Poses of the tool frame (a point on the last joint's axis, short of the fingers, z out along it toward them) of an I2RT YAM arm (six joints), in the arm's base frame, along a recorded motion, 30 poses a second.
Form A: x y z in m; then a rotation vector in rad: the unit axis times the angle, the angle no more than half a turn.
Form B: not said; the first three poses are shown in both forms.
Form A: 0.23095 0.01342 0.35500 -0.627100 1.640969 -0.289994
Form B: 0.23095 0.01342 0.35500 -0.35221 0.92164 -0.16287 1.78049
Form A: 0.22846 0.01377 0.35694 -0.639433 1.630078 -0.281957
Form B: 0.22846 0.01377 0.35694 -0.36054 0.91910 -0.15898 1.77356
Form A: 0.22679 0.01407 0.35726 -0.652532 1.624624 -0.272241
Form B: 0.22679 0.01407 0.35726 -0.36829 0.91693 -0.15365 1.77181
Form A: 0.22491 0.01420 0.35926 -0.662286 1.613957 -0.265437
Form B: 0.22491 0.01420 0.35926 -0.37531 0.91461 -0.15042 1.76464
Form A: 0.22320 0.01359 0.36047 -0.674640 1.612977 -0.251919
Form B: 0.22320 0.01359 0.36047 -0.38192 0.91312 -0.14261 1.76644
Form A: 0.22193 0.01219 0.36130 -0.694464 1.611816 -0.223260
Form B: 0.22193 0.01219 0.36130 -0.39253 0.91104 -0.12619 1.76920
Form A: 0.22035 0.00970 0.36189 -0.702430 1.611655 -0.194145
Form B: 0.22035 0.00970 0.36189 -0.39713 0.91117 -0.10976 1.76877
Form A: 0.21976 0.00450 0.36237 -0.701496 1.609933 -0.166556
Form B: 0.21976 0.00450 0.36237 -0.39767 0.91266 -0.09442 1.76401
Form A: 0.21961 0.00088 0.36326 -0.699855 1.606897 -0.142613
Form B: 0.21961 0.00088 0.36326 -0.39799 0.91380 -0.08110 1.75848
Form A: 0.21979 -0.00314 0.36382 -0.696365 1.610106 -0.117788
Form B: 0.21979 -0.00314 0.36382 -0.39607 0.91577 -0.06699 1.75819
